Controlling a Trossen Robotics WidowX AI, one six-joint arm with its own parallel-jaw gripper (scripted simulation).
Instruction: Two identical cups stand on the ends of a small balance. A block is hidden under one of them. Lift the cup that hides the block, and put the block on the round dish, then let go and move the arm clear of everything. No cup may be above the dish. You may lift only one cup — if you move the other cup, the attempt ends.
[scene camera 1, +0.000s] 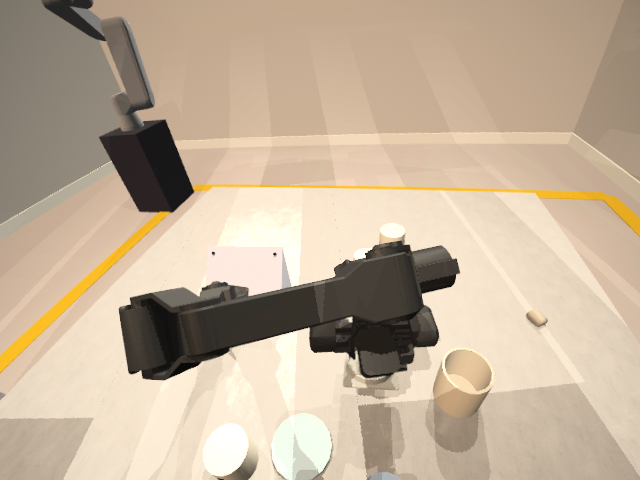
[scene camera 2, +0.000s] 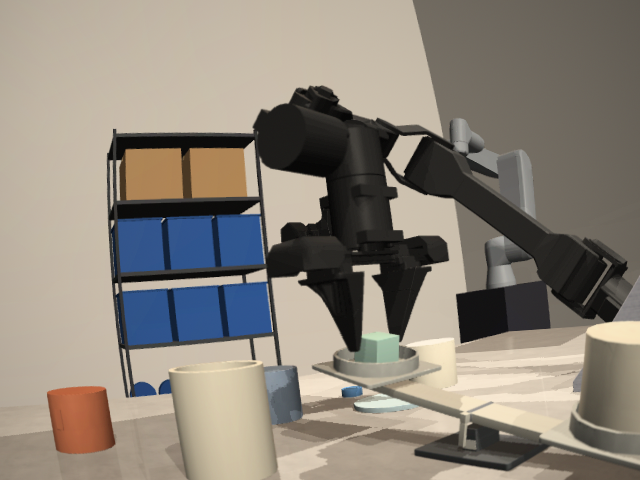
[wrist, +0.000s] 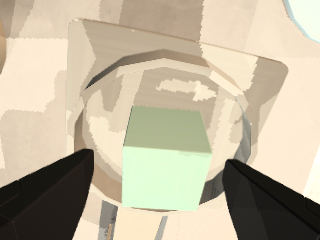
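Gripper (scene camera 2: 376, 347), seen also in scene camera 1 (scene camera 1: 370, 356) and in the wrist view (wrist: 160, 164). The pale green block appears at (scene camera 2: 376, 347) and again at (wrist: 166, 155). An orange cylinder (scene camera 2: 80, 416) is present; it is out of frame in scene camera 1, and in the wrist view it is likewise out of frame. Balance (scene camera 1: 352, 377), visible in the wrist view too (wrist: 111, 67). Round dish (scene camera 2: 379, 403).
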